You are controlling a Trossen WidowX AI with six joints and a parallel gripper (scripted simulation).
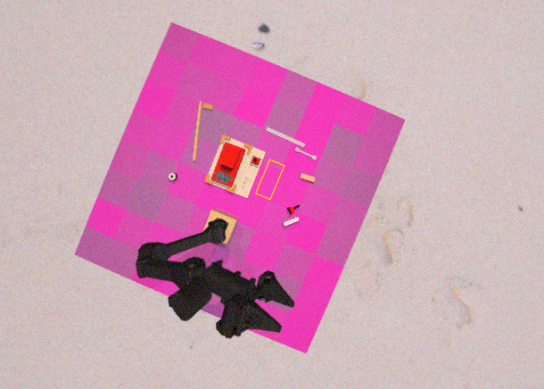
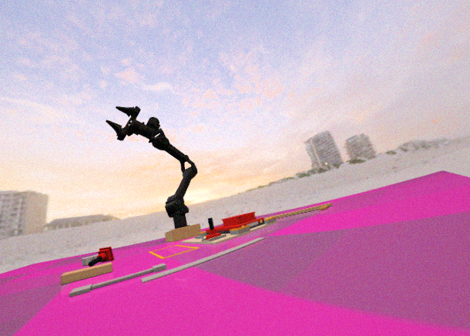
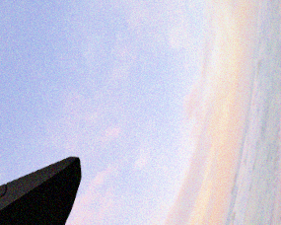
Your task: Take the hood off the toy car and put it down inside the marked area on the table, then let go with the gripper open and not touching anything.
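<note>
Now: gripper tip 550 mm above the red hood panel, 390 mm to the right of it and 260 mm short of it. Also, from my gripper tip: wooden stick 600 mm to the left, 580 mm below, 300 mm ahead; then small wooden block 580 mm below, 330 mm ahead.
</note>
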